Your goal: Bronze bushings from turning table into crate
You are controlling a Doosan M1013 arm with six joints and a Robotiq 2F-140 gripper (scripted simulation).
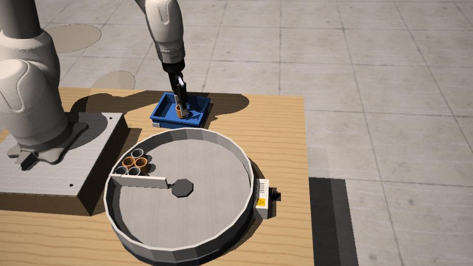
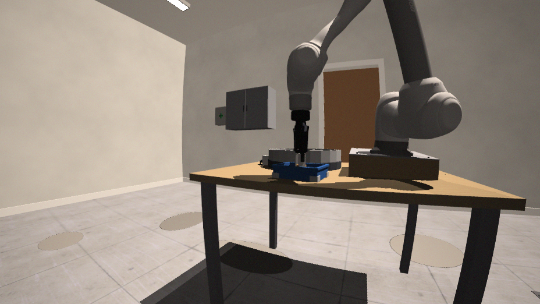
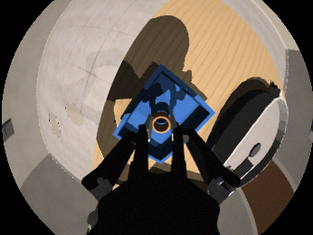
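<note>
The blue crate lies 40 mm below my hand. The rest, counted from my hand: round grey turning table 130 mm ahead, 350 mm to the right, 10 mm below.
</note>
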